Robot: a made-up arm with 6 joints.
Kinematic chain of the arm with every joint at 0, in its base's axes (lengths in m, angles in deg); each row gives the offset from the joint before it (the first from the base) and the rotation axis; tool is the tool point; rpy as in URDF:
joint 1: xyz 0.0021 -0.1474 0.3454 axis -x
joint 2: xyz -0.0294 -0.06 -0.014 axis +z
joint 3: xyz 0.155 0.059 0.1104 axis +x
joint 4: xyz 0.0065 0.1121 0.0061 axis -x
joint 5: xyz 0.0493 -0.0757 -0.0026 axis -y
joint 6: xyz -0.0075 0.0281 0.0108 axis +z
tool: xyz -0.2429 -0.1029 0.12 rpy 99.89 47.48 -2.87
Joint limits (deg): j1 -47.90..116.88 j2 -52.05..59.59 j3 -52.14..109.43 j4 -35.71..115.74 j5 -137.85..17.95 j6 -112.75..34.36
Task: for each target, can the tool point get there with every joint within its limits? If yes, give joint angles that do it. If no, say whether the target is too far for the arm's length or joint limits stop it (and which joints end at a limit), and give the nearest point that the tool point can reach.
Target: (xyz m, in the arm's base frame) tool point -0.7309 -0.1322 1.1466
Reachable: no: too far | nearest point -0.3103 -0.1242 0.8004 | short by 0.545 m
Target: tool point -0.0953 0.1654 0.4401
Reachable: yes | joints 99.72 -27.02 89.35 25.74 -12.35 -34.04
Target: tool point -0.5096 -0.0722 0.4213
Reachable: no: joint limits stop it (at a limit: joint 2, joint 4) | nearest point -0.3776 -0.0444 0.4494 | short by 0.138 m
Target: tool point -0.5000 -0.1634 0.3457
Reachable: no: joint limits stop it (at a limit: joint 1, joint 2, joint 4) | nearest point -0.3509 -0.1744 0.2661 | short by 0.169 m
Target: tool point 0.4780 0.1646 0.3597
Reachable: yes | joints 103.59 -29.01 31.80 45.09 -120.81 -41.49
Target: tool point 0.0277 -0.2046 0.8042
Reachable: yes | joints 25.37 -36.22 88.84 -6.37 -20.36 -90.72
